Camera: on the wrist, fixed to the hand. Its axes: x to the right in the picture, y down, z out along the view.
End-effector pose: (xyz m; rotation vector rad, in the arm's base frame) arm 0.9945 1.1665 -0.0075 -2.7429 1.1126 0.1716
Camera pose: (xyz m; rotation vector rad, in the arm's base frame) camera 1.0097 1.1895 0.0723 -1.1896 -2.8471 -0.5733
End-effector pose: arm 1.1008 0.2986 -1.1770 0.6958 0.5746 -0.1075
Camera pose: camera 1.0408 0.3157 -1.2339 0.8527 -1.2982 2.5524
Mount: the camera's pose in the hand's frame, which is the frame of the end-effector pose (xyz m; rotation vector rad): -0.0185 -0.0364 -0.0739 0.0502 -0.3442 3.1219
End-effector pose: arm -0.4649 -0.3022 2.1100 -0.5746 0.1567 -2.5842
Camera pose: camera -0.4974 -0.2609 2.0439 -0.0870 0.3403 0.5347
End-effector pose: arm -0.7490 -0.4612 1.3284 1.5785 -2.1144 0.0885
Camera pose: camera -0.6862 -0.4318 1.3766 2.2226 1.7539 -0.5693
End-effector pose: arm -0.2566 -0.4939 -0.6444 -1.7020 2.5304 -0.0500
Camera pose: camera -0.2231 -0.4923 -0.5669 2.4090 1.6076 0.2734
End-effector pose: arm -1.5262 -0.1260 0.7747 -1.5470 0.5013 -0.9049
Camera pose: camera -1.6013 -0.1514 0.8037 0.4542 1.4796 1.6610
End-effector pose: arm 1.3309 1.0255 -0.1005 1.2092 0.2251 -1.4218
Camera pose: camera 1.3351 1.1014 -0.1373 0.0894 -1.3639 1.2184
